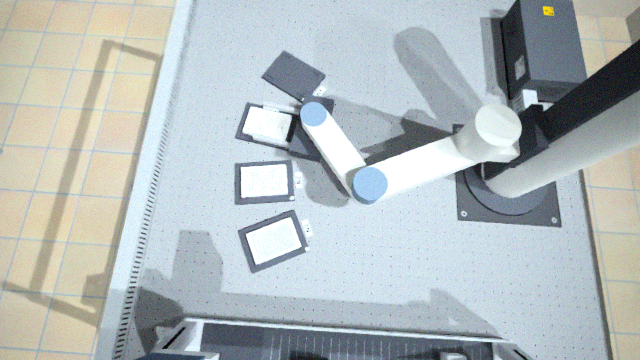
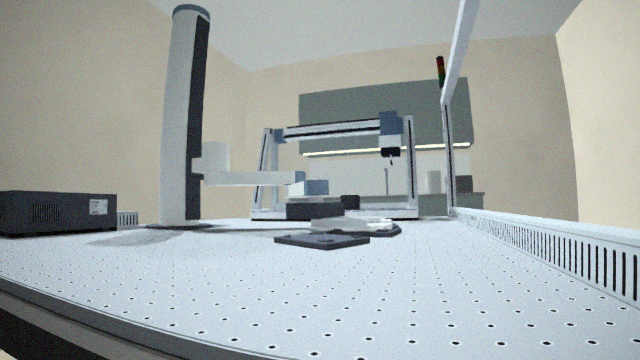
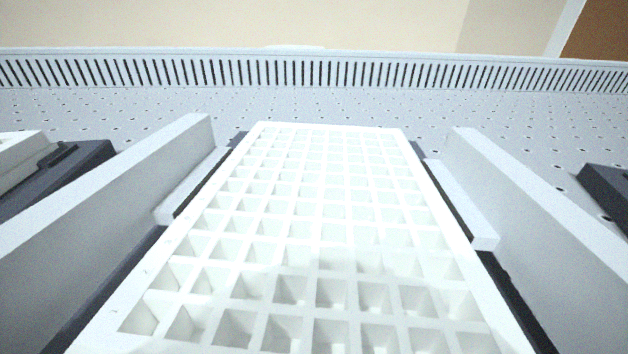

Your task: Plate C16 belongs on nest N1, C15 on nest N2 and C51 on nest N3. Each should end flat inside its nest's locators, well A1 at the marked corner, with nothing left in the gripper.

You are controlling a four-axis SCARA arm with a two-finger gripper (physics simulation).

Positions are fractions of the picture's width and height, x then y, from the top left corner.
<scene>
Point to a plate C51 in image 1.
0.43,0.35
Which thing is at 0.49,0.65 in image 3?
A plate C51.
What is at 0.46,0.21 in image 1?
A nest N3.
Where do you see a plate C16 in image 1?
0.43,0.67
</scene>
